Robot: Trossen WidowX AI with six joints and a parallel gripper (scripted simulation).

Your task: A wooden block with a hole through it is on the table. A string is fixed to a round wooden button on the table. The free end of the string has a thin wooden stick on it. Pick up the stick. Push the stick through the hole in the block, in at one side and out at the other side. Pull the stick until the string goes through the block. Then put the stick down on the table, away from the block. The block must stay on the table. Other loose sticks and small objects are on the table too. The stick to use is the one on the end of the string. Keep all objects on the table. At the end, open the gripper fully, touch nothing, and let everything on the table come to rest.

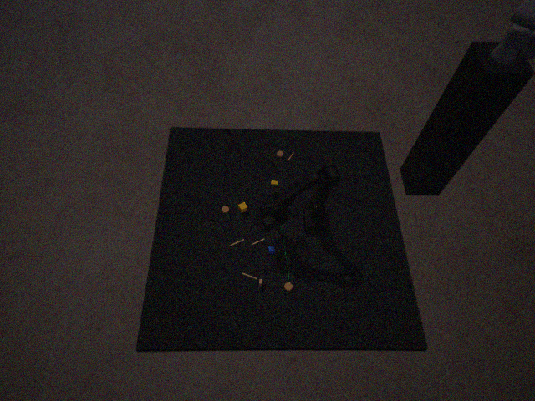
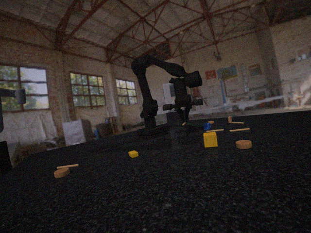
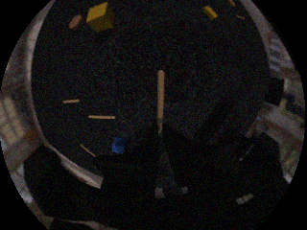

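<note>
The blue block is 4 cm ahead of my gripper tip, 12 cm to the left of it and 4 cm below it. Round my gripper tip: round wooden button: 4 cm behind, 31 cm to the left, 5 cm below; then yellow cube: 19 cm ahead, 13 cm to the right, 4 cm below; then wooden block: 10 cm ahead, 30 cm to the left, 4 cm below.
</note>
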